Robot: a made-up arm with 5 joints.
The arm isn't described. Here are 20 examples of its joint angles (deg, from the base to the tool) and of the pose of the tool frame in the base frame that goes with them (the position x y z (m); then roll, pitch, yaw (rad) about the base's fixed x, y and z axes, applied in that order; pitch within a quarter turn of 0, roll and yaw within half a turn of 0).
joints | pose
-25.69 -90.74 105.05 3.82 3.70 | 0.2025 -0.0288 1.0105 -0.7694 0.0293 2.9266
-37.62 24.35 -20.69 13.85 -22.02 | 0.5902 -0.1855 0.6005 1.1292 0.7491 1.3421
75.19 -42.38 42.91 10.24 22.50 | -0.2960 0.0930 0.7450 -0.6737 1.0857 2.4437
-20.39 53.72 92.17 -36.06 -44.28 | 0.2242 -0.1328 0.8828 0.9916 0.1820 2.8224
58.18 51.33 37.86 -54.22 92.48 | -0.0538 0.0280 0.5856 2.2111 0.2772 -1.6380
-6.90 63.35 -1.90 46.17 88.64 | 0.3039 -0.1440 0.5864 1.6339 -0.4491 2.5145
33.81 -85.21 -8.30 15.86 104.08 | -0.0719 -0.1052 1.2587 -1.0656 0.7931 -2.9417
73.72 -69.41 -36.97 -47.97 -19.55 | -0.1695 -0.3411 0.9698 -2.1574 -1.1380 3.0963
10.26 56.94 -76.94 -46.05 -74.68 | 0.2549 -0.1997 1.1156 -1.1457 -1.3027 0.2728
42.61 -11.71 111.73 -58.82 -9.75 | -0.3125 -0.1866 0.8028 -0.2478 0.9769 -2.7723
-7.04 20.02 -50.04 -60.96 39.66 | 0.6091 -0.0951 1.1060 -0.7040 0.9287 0.9883
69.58 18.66 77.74 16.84 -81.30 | -0.1663 -0.2336 0.6788 -1.0124 0.2734 0.6148
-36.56 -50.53 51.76 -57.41 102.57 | 0.3447 -0.0269 1.1065 -0.7734 0.9550 2.8810
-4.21 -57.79 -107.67 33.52 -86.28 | 0.3827 -0.2093 0.8144 -2.7078 1.2685 1.1679
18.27 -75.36 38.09 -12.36 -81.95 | 0.0831 -0.1324 0.9832 1.1454 -1.1515 0.5506
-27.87 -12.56 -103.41 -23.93 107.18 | 0.7510 -0.4369 0.7105 0.6870 0.1054 1.7359
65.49 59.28 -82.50 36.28 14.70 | -0.1217 -0.3643 1.1199 -0.5898 -0.7053 0.8495
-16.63 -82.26 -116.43 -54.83 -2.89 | 0.3296 -0.3933 0.5937 1.0132 0.7576 -0.2523
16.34 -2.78 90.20 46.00 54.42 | -0.0987 -0.1988 0.6285 1.3748 -0.3922 -2.4933
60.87 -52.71 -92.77 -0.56 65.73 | 0.1745 -0.3576 1.0648 -1.0714 -0.7526 2.4501
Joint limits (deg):
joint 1: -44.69..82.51
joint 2: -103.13..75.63
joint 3: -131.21..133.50
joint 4: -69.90..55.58
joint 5: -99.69..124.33
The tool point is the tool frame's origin. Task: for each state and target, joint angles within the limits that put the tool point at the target. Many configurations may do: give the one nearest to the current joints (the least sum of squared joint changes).
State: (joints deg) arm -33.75 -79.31 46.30 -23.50 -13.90
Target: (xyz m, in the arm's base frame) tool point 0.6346 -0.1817 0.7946
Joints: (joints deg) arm -44.69 -83.03 29.54 -23.35 -35.64
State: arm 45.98 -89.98 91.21 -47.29 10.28
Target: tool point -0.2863 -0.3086 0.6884
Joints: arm 47.33 -98.76 102.05 -67.93 6.99
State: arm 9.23 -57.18 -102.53 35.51 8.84
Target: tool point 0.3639 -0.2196 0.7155
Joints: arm 20.53 -59.91 -117.06 28.78 -2.38
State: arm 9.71 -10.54 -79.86 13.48 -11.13
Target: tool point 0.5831 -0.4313 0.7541
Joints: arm -18.40 -5.18 -86.23 6.34 2.84
